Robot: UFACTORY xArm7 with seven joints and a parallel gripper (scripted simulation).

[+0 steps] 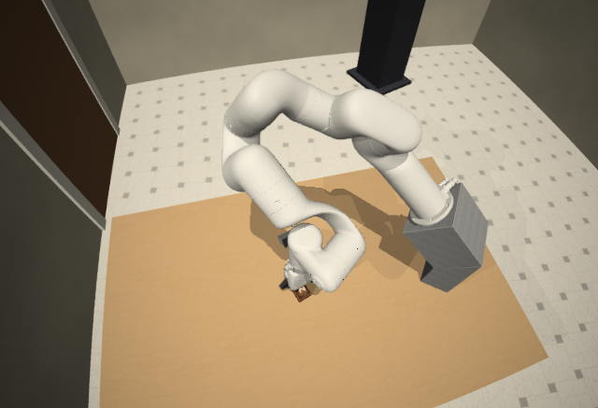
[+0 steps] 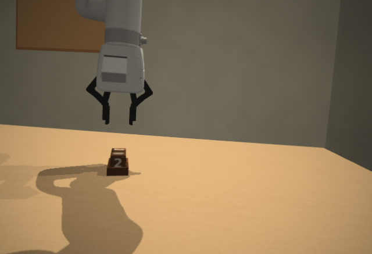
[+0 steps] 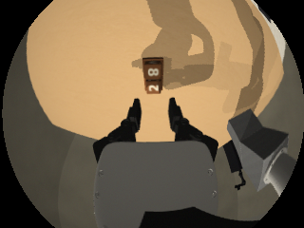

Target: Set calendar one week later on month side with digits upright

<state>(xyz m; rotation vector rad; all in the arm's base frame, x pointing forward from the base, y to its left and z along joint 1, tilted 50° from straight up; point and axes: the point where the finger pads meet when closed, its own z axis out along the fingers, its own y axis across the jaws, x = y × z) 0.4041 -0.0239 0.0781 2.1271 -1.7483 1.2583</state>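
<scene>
The brown tray is 2 cm to the right of my hand and 11 cm below it.
</scene>
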